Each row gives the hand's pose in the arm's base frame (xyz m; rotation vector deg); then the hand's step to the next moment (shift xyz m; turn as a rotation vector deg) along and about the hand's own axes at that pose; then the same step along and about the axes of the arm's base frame.
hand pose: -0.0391 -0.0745 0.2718 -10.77 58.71 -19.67
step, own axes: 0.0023 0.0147 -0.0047 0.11 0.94 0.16
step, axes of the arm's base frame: -0.0001 0.0129 -0.0088 0.37 0.83 -0.30
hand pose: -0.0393 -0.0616 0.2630 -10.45 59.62 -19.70
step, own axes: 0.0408 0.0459 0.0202 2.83 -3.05 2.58
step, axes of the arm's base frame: 0.0450 0.0277 -0.0372 2.95 -3.91 -0.07
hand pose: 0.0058 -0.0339 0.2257 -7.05 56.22 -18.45
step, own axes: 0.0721 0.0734 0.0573 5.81 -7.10 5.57
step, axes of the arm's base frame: 0.1002 0.0438 -0.0437 6.11 -8.82 0.21
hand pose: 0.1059 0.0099 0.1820 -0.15 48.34 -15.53
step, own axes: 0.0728 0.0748 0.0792 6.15 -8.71 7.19
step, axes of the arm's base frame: 0.1221 0.0466 -0.0090 7.14 -10.63 1.21
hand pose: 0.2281 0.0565 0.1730 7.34 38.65 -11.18
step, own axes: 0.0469 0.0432 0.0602 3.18 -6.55 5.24
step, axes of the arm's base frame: 0.0819 0.0248 0.0194 4.16 -7.76 1.69
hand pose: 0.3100 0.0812 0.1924 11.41 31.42 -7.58
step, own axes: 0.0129 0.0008 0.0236 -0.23 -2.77 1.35
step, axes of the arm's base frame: 0.0229 -0.0054 0.0130 -0.01 -2.98 0.83
